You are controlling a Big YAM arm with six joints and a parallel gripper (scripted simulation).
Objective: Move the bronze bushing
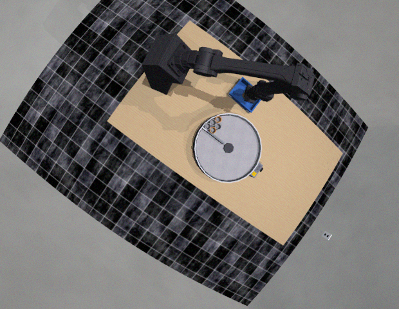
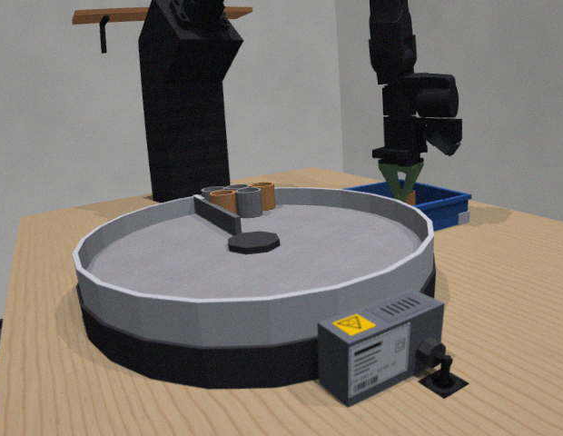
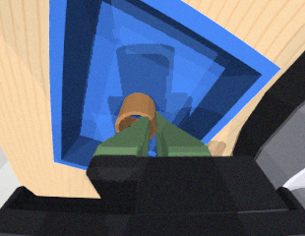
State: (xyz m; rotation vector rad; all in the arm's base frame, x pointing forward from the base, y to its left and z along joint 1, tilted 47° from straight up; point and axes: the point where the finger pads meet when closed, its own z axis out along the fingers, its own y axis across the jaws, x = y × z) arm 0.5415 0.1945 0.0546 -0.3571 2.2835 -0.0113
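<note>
The blue crate lies 10 mm behind my hand, 10 mm to the left of it and 20 mm below it.
</note>
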